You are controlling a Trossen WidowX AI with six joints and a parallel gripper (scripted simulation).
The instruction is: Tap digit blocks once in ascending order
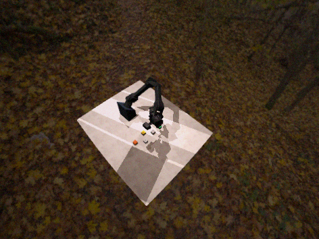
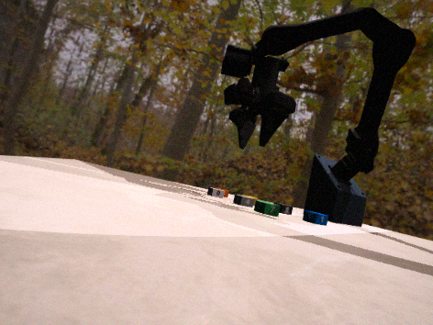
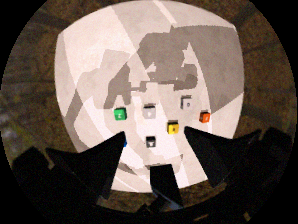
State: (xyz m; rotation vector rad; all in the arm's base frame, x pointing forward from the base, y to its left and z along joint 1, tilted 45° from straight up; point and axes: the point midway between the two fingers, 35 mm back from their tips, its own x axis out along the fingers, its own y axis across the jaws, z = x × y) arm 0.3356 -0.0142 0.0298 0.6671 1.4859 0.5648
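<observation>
The white block lies 110 mm to the right of my gripper tip and 120 mm below it. The rest, counted from my gripper tip: green block: 90 mm to the left, 120 mm below; grey block: 10 mm behind, 120 mm below; yellow block: 70 mm behind, 60 mm to the right, 120 mm below.
</observation>
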